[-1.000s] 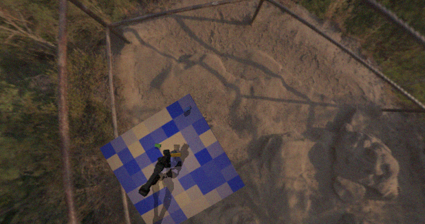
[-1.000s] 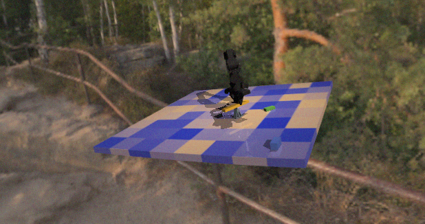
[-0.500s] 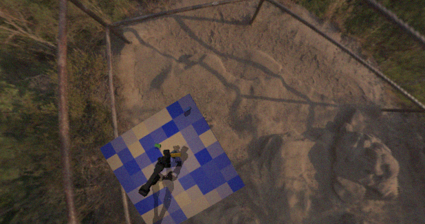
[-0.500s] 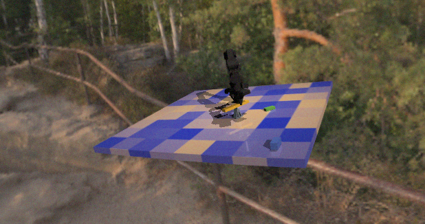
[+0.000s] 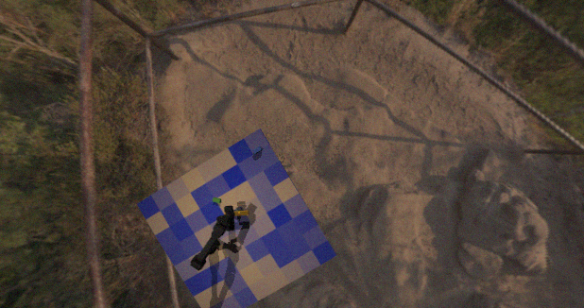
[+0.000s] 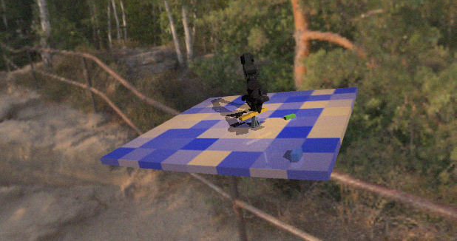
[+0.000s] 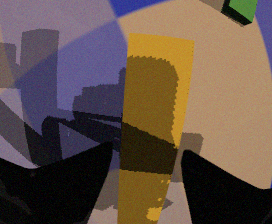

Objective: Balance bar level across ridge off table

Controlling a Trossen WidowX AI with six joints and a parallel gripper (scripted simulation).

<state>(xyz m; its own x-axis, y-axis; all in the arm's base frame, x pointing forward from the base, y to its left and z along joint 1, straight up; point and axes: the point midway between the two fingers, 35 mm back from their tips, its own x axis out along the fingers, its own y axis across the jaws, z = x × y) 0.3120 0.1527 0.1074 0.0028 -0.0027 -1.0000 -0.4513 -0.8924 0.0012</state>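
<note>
The yellow bar is 20 mm ahead of my gripper tip and 10 mm to the right of it. Also, from my gripper tip: blue cube (430 mm ahead, 350 mm to the left, 60 mm below); green block (100 mm behind, 160 mm to the left, 60 mm below).
</note>
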